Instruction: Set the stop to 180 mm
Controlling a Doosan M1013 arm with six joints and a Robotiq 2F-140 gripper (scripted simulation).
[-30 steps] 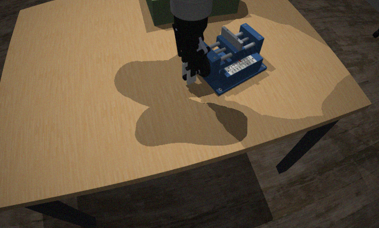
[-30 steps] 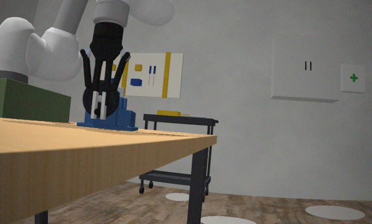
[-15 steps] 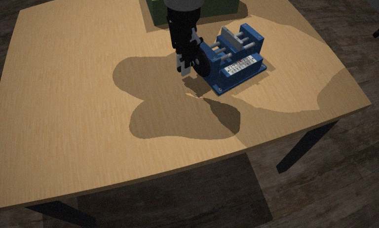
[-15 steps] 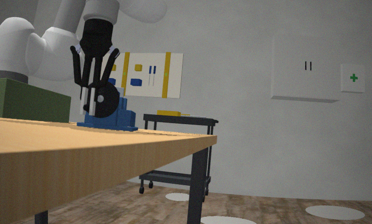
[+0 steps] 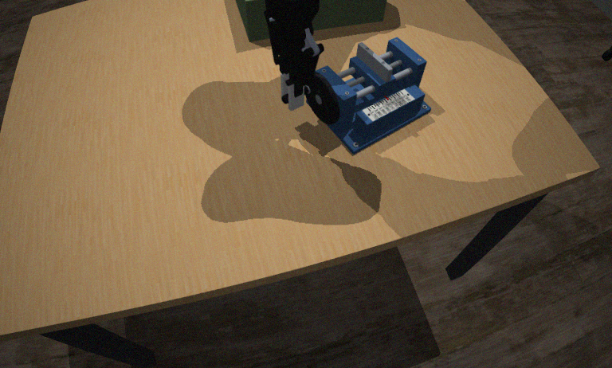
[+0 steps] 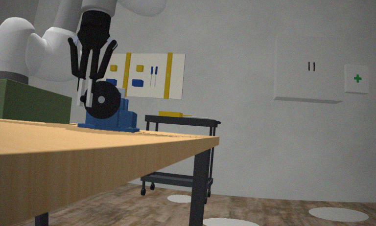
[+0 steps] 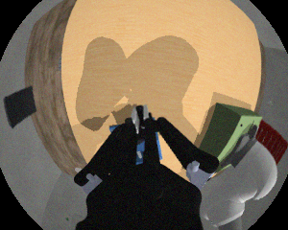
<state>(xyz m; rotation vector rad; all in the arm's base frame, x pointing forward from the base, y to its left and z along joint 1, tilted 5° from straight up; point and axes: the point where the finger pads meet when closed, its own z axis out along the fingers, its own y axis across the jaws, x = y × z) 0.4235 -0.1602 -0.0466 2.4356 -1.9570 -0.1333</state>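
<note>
My hand is 2 cm to the right of the handwheel and 1 cm above it. The rest, counted from my hand: stop plate 15 cm to the left, 1 cm ahead.
</note>
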